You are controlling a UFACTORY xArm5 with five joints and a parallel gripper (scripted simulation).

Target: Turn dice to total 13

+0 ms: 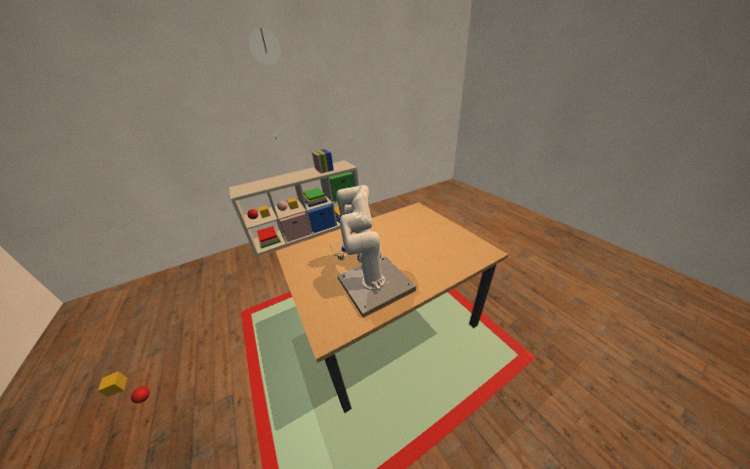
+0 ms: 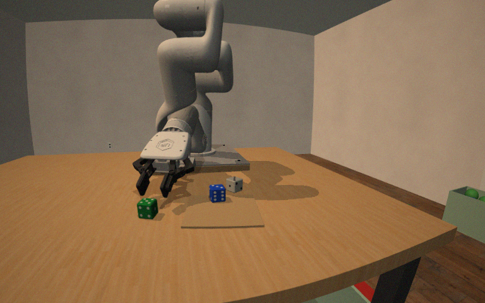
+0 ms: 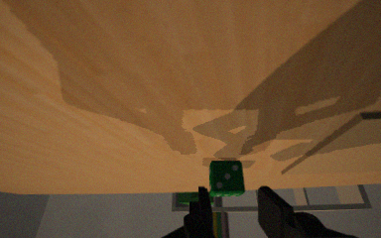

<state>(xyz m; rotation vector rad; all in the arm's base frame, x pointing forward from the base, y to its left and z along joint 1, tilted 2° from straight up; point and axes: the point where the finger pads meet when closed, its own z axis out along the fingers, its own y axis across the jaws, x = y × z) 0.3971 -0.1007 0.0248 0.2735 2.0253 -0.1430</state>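
My gripper is now 40 mm short of the green die, 10 mm to the left of it and 30 mm above it. Round my hand: blue die 20 mm behind, 130 mm to the left, 30 mm below; white die 80 mm behind, 180 mm to the left, 30 mm below; tan mat 30 mm ahead, 130 mm to the left, 50 mm below.
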